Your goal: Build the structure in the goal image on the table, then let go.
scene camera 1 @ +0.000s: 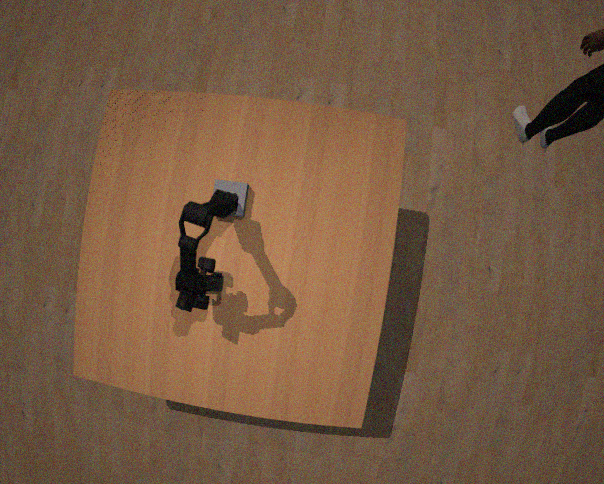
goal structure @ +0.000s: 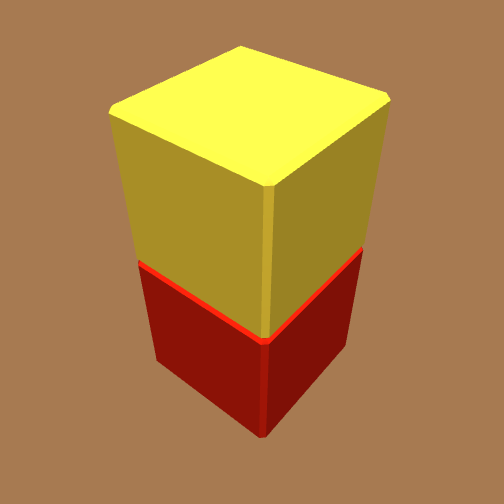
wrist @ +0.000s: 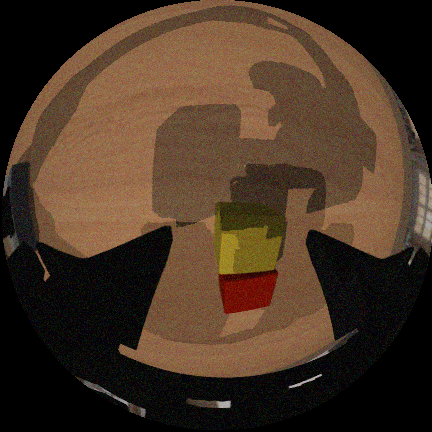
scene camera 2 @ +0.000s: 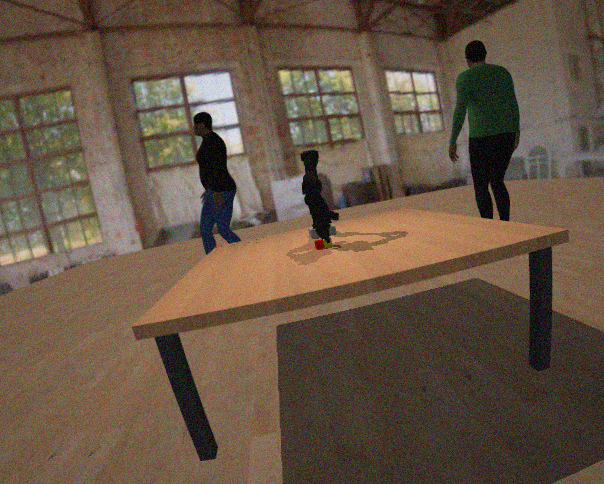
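Where they show: gripper, fingertip midpoint: (wrist: 243, 235) (scene camera 2: 327, 242); arm's base, origin of the base link: (scene camera 1: 228, 202).
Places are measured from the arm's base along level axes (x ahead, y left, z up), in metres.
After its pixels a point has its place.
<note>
A yellow cube (wrist: 250, 250) {y -0.094, x 0.306, z -0.010 m} (scene camera 2: 328, 244) {y -0.096, x 0.323, z -0.032 m} and a red cube (wrist: 247, 293) {y -0.125, x 0.301, z -0.010 m} (scene camera 2: 319, 244) {y -0.133, x 0.319, z -0.023 m} sit side by side on the table, touching or nearly so. The cubes do not show in scene camera 1, where the arm covers that area. My gripper (wrist: 243, 235) {y -0.094, x 0.307, z -0.027 m} is open and empty, low over the table. In the wrist view its two black fingers stand wide on either side of the cubes, with a gap between each finger and the cubes. The yellow cube lies at the level of the fingertips in that view, with the red cube below it. In scene camera 2 the fingers are too small to read.
The arm's grey base plate (scene camera 1: 242, 205) {y 0.053, x 0.015, z -0.001 m} (scene camera 2: 315, 232) {y -0.052, x 0.036, z -0.014 m} stands on the wooden table (scene camera 1: 312, 226) {y 0.310, x 0.106, z -0.042 m} (scene camera 2: 242, 282) {y -0.482, x 0.536, z -0.043 m}. The arm's dark shadows fall across the table around the cubes. One person (scene camera 2: 215, 161) stands beyond the table, and another in green (scene camera 2: 488, 103) stands at the right.
</note>
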